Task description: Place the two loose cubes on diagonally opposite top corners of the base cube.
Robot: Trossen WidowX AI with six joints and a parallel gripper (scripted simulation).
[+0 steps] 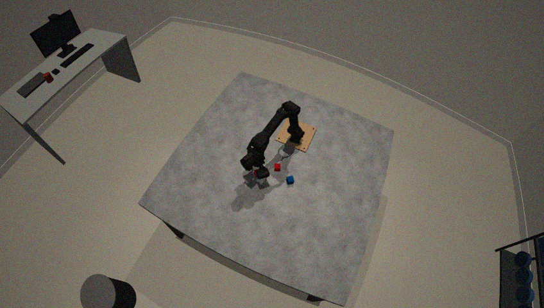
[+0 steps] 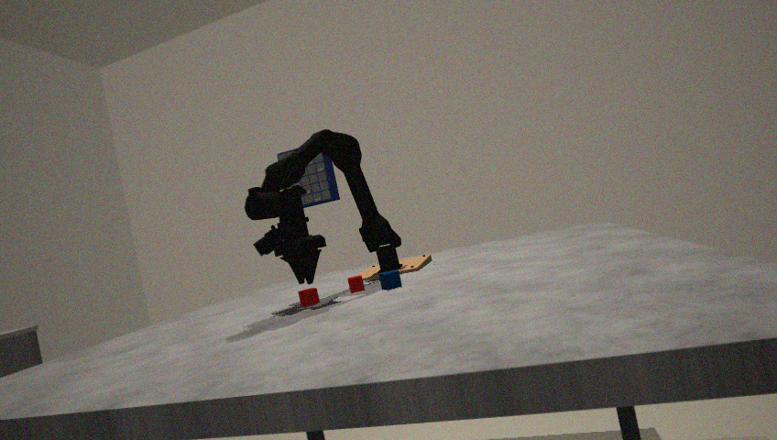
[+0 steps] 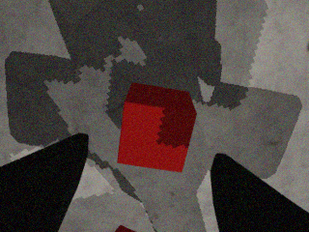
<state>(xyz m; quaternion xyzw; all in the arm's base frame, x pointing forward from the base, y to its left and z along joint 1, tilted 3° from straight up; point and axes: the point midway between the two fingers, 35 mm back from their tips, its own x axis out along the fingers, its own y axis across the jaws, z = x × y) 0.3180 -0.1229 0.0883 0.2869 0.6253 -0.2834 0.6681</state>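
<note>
My gripper tip is 190 mm to the right of the blue base cube, 30 mm past it and 30 mm above it.
</note>
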